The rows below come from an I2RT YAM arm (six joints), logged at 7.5 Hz.
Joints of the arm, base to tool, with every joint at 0 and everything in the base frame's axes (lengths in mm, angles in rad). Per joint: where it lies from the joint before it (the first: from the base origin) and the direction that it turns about. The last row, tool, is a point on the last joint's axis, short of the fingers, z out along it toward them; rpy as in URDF.
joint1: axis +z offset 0 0 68
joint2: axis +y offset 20 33.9 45.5
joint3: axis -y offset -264 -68.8 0
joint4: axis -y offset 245 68.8 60
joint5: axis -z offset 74 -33.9 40.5
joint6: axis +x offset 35.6 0 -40.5
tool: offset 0 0 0 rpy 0 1.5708 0
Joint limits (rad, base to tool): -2.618..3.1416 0..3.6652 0..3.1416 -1.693..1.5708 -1.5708..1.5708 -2.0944..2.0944
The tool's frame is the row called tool.
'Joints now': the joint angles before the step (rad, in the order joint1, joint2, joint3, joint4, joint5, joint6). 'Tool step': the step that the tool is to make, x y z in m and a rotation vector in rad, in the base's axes. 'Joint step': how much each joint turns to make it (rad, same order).
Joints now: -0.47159, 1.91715, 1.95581, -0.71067, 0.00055, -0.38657
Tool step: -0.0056, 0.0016, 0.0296, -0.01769, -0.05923, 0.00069
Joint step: -0.00341, -0.00657, 0.09264, -0.03840, -0.01002, 0.00656
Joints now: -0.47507, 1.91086, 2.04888, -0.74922, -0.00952, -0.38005
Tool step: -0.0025, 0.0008, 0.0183, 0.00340, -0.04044, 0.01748
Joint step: -0.00344, 0.00930, 0.07848, -0.03466, -0.02941, 0.00618
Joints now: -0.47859, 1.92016, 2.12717, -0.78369, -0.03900, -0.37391
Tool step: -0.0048, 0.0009, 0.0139, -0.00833, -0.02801, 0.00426
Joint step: -0.00417, -0.00304, 0.04573, -0.02007, -0.01010, 0.00022
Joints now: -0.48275, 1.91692, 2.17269, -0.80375, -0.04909, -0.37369
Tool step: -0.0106, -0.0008, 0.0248, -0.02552, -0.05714, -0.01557
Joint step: -0.01357, -0.00588, 0.07868, -0.02190, -0.00040, 0.00477
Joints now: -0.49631, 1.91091, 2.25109, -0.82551, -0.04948, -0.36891
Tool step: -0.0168, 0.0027, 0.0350, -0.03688, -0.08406, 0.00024
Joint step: -0.01566, -0.00452, 0.12207, -0.03513, -0.01791, 0.00076
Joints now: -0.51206, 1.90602, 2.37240, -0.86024, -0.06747, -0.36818
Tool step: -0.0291, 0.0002, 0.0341, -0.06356, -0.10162, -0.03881
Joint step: -0.03737, -0.05210, 0.04340, 0.02413, 0.00251, -0.00271
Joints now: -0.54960, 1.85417, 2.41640, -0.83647, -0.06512, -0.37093
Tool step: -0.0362, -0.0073, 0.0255, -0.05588, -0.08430, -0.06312
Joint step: -0.07322, -0.06822, -0.00768, 0.04043, -0.00980, -0.00215
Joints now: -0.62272, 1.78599, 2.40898, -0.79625, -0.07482, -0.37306
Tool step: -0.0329, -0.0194, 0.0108, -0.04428, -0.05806, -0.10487
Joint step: -0.10467, -0.05733, -0.05693, 0.07269, 0.00001, 0.00174
